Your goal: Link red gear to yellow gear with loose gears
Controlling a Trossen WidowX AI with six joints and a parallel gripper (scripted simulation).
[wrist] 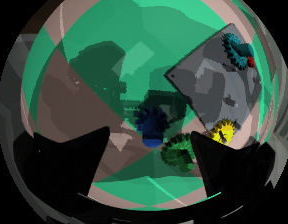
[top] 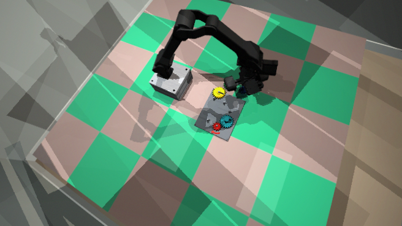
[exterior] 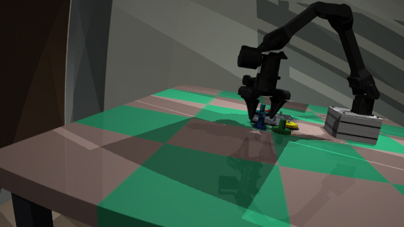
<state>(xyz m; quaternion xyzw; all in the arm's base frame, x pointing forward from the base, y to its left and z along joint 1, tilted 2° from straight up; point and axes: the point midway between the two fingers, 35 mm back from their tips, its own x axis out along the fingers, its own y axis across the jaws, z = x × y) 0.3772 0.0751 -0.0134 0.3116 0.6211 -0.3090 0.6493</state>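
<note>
Now: gripper tip 1 cm above the blue gear. From my gripper tip the other things lie so: green gear 7 cm behind, 1 cm to the left, 1 cm below; then yellow gear 11 cm behind, 6 cm to the right, 1 cm below; then teal gear 2 cm behind, 18 cm to the right, 1 cm below.
</note>
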